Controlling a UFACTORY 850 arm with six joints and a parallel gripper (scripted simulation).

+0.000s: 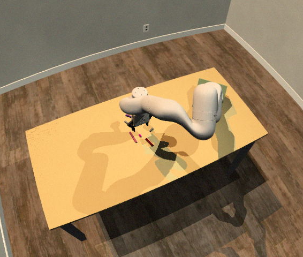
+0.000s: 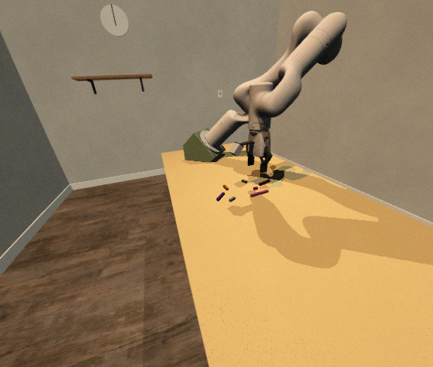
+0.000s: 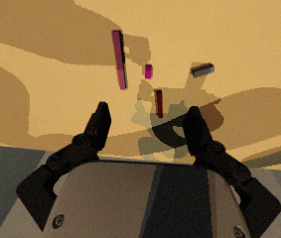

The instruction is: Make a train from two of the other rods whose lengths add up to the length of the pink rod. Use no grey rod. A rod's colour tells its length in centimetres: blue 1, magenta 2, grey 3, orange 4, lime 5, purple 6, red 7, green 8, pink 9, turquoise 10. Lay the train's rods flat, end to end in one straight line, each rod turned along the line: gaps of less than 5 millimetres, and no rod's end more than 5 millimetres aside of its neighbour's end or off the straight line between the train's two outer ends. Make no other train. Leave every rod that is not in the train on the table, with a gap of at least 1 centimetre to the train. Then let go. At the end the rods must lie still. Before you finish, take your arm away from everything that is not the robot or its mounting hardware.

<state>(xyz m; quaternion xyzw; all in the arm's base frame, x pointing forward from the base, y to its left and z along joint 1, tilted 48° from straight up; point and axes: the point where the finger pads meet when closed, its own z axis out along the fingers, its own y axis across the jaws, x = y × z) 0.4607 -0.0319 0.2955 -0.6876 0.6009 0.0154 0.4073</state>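
My gripper is now 50 mm past the red rod, 60 mm to the right of it and 110 mm above it. Also, from my hand: magenta rod 110 mm below; orange rod 30 mm behind, 130 mm to the right, 110 mm below; pink rod 50 mm ahead, 110 mm below.
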